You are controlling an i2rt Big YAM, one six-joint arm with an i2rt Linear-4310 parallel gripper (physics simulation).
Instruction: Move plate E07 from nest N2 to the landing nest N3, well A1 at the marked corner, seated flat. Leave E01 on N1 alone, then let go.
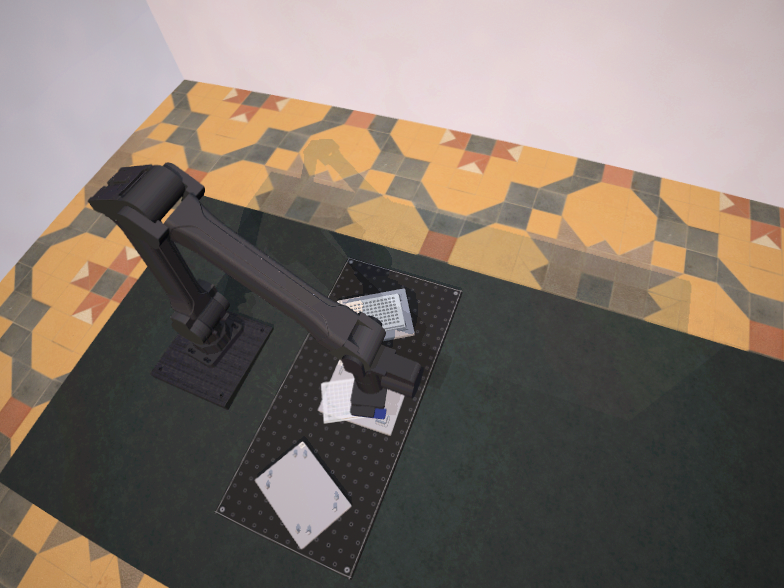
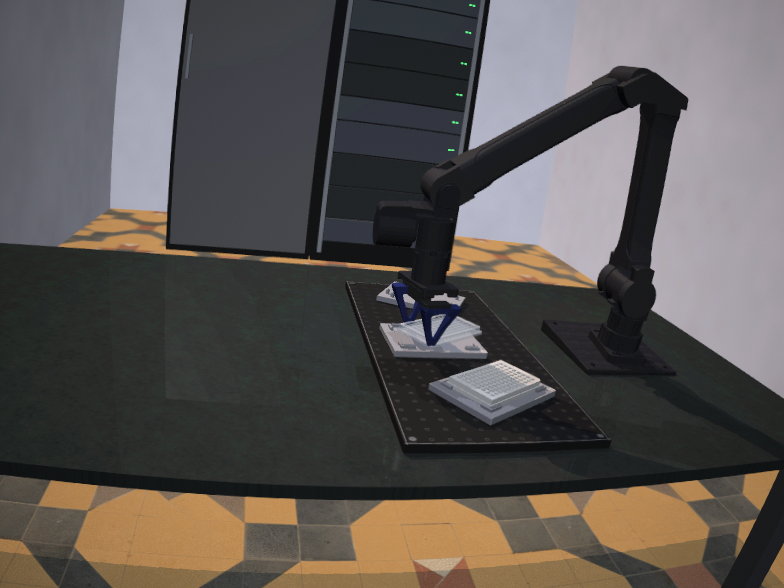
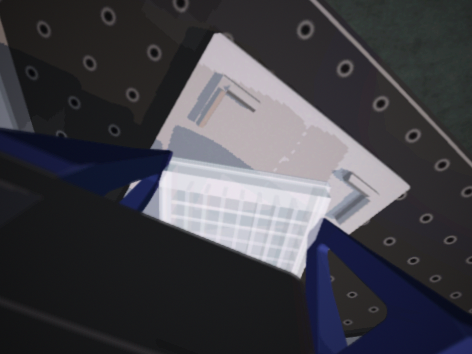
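Note:
Plate E07 (image 1: 336,401) (image 2: 455,327) (image 3: 225,210), pale and see-through with a grid of wells, is over the middle nest N2 (image 1: 395,411) (image 2: 443,352) (image 3: 280,120). It is turned relative to the nest and lies off its corner clips. My gripper (image 2: 419,331) (image 3: 244,195) points down with its blue fingers at two opposite sides of E07, shut on it. The arm hides part of the plate. Plate E01 (image 1: 386,311) (image 2: 497,379) sits on nest N1 (image 1: 410,324) (image 2: 490,415). Landing nest N3 (image 1: 302,493) (image 2: 387,296) bears no plate; its A1 mark is not readable.
The nests stand in a row on a black perforated board (image 1: 237,500) (image 2: 443,436) (image 3: 115,75). The arm's base plate (image 1: 189,379) (image 2: 569,344) is beside the board on the dark green table (image 1: 538,443) (image 2: 221,379). A tall cabinet and a rack stand beyond the table.

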